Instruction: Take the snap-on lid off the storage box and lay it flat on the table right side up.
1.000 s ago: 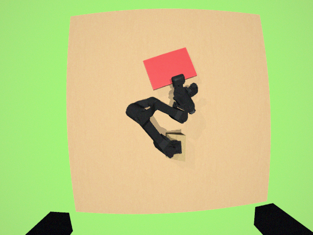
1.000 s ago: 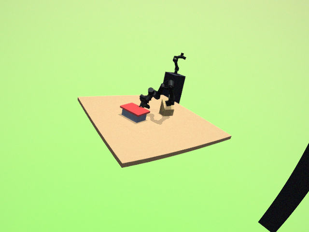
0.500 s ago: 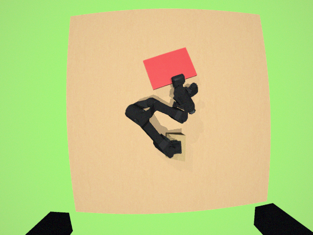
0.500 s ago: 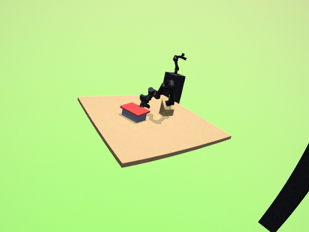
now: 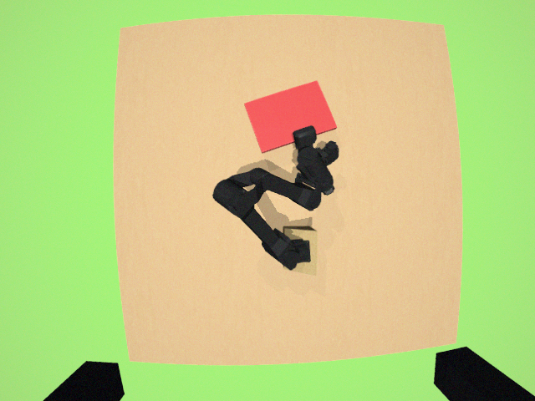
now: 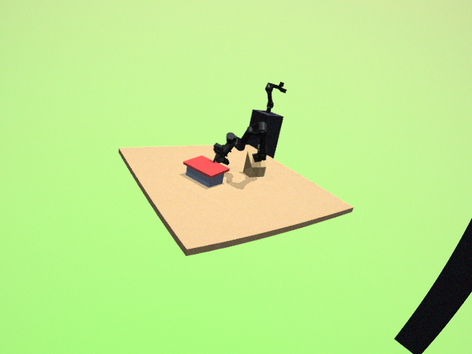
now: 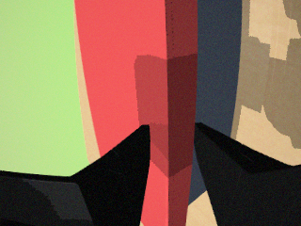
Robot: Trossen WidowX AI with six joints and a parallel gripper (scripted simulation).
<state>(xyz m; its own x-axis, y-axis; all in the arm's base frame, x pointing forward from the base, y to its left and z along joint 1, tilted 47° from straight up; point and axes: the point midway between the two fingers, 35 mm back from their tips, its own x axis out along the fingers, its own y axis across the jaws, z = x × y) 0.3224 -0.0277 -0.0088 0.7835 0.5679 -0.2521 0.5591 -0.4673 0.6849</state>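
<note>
The lid lies 70 mm ahead of my gripper tip and 20 mm to the left of it. Round my gripper tip: storage box: 70 mm ahead, 50 mm below, 20 mm to the left.
</note>
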